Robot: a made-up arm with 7 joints. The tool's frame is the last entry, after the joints.
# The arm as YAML. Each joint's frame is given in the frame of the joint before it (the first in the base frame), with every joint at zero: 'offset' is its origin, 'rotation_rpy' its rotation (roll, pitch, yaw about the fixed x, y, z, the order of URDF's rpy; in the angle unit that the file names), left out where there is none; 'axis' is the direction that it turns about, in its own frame. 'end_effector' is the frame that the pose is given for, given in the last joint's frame.
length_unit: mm
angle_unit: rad
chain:
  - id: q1
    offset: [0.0, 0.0, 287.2]
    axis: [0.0, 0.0, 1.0]
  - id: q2
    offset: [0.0, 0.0, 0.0]
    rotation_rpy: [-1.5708, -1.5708, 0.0]
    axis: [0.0, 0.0, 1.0]
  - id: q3
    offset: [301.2, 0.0, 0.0]
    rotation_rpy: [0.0, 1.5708, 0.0]
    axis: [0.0, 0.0, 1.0]
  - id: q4
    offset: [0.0, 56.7, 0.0]
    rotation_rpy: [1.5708, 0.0, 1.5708]
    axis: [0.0, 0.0, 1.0]
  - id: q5
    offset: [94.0, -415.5, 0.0]
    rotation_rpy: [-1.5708, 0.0, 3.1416]
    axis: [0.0, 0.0, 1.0]
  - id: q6
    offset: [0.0, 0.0, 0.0]
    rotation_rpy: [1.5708, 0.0, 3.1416]
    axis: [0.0, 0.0, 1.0]
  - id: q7
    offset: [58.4, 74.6, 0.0]
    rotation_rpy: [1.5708, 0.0, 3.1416]
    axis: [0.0, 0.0, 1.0]
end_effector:
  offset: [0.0, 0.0, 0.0]
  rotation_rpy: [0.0, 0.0, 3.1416]
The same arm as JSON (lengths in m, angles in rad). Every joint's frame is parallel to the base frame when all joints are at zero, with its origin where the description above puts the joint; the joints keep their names.
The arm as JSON. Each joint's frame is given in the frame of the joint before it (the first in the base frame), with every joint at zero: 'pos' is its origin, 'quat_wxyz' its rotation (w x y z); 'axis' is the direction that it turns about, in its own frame. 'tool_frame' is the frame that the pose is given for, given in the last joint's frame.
{
  "length_unit": "m",
  "angle_unit": "rad",
  "joints": [
    {
      "joint": "q1",
      "pos": [
        0.0,
        0.0,
        0.2872
      ],
      "quat_wxyz": [
        1.0,
        0.0,
        0.0,
        0.0
      ],
      "axis": "+z"
    },
    {
      "joint": "q2",
      "pos": [
        0.0,
        0.0,
        0.0
      ],
      "quat_wxyz": [
        1.0,
        0.0,
        0.0,
        0.0
      ],
      "axis": "+y"
    },
    {
      "joint": "q3",
      "pos": [
        0.0,
        0.0,
        0.3012
      ],
      "quat_wxyz": [
        1.0,
        0.0,
        0.0,
        0.0
      ],
      "axis": "+z"
    },
    {
      "joint": "q4",
      "pos": [
        0.0567,
        0.0,
        0.0
      ],
      "quat_wxyz": [
        1.0,
        0.0,
        0.0,
        0.0
      ],
      "axis": "-y"
    },
    {
      "joint": "q5",
      "pos": [
        0.094,
        0.0,
        -0.4155
      ],
      "quat_wxyz": [
        1.0,
        0.0,
        0.0,
        0.0
      ],
      "axis": "-z"
    },
    {
      "joint": "q6",
      "pos": [
        0.0,
        0.0,
        0.0
      ],
      "quat_wxyz": [
        1.0,
        0.0,
        0.0,
        0.0
      ],
      "axis": "+y"
    },
    {
      "joint": "q7",
      "pos": [
        0.0584,
        0.0,
        -0.0746
      ],
      "quat_wxyz": [
        1.0,
        0.0,
        0.0,
        0.0
      ],
      "axis": "-z"
    }
  ],
  "tool_frame": {
    "pos": [
      0.0,
      0.0,
      0.0
    ],
    "quat_wxyz": [
      0.000006,
      -0.999998,
      0.000007,
      -0.000002
    ]
  }
}

